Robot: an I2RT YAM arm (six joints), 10 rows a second.
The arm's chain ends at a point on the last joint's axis. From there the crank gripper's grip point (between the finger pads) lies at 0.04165 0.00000 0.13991 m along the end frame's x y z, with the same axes.
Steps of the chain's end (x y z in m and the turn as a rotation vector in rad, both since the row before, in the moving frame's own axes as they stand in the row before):
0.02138 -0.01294 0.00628 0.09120 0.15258 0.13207
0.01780 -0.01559 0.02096 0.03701 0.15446 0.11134
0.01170 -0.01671 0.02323 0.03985 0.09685 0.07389
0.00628 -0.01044 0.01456 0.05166 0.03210 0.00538
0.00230 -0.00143 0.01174 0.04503 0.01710 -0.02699
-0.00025 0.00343 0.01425 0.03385 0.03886 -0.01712
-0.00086 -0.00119 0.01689 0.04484 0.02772 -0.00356
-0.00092 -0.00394 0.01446 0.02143 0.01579 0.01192
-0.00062 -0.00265 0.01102 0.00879 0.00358 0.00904
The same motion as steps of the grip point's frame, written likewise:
0.04255 -0.01845 -0.00197 0.09120 0.15258 0.13207
0.03881 -0.01481 0.01289 0.03701 0.15446 0.11134
0.02511 -0.01862 0.01850 0.03985 0.09685 0.07389
0.01077 -0.01739 0.01297 0.05166 0.03210 0.00538
0.00458 -0.00887 0.01084 0.04503 0.01710 -0.02699
0.00511 -0.00204 0.01243 0.03385 0.03886 -0.01712
0.00299 -0.00759 0.01554 0.04484 0.02772 -0.00356
0.00130 -0.00642 0.01376 0.02143 0.01579 0.01192
-0.00012 -0.00350 0.01087 0.00879 0.00358 0.00904

